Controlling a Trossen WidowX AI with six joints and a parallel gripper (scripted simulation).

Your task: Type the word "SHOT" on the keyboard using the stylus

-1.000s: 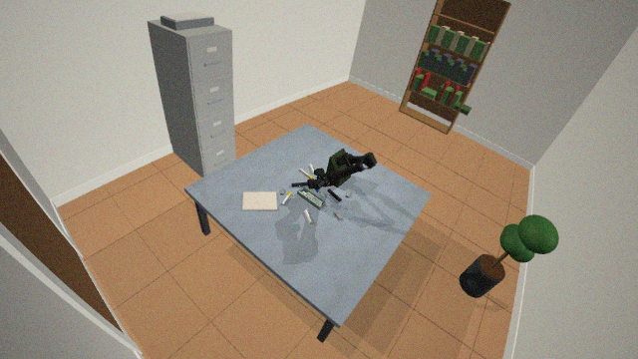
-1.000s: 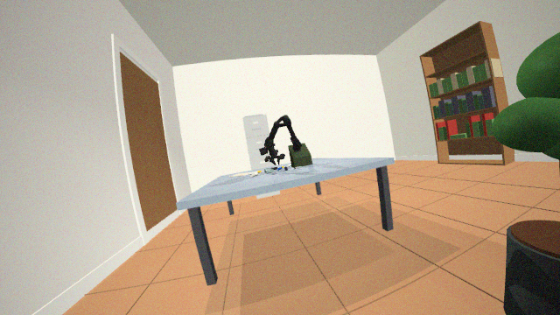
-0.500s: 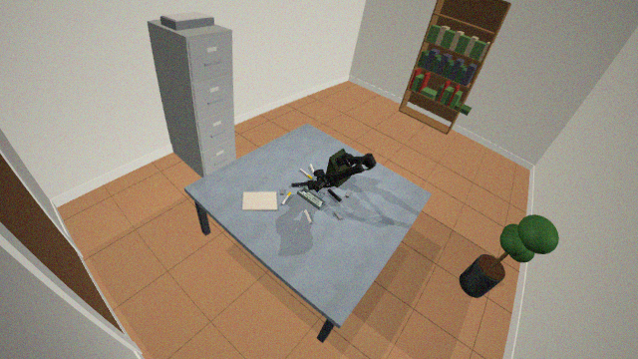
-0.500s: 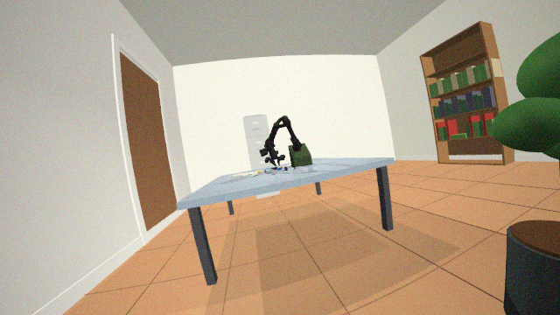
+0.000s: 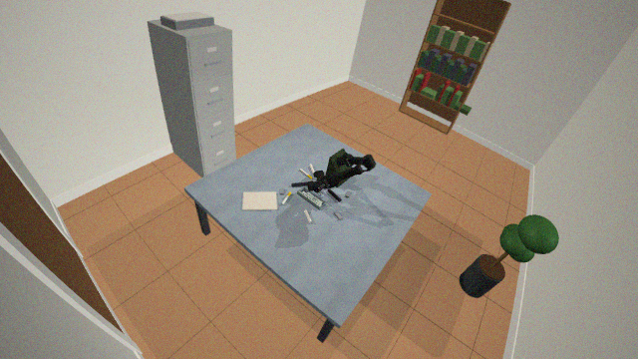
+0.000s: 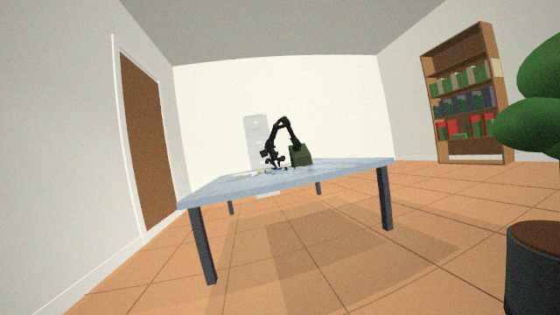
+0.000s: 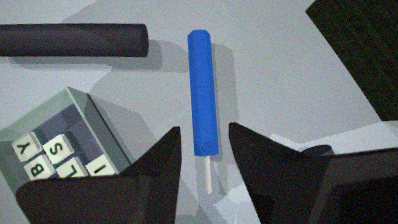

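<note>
The blue stylus is 20 mm below my gripper tip. The rest, counted from my gripper tip: cream notepad 350 mm ahead, 200 mm to the right, 20 mm below; then grey block 180 mm ahead, 160 mm to the right, 20 mm below.
</note>
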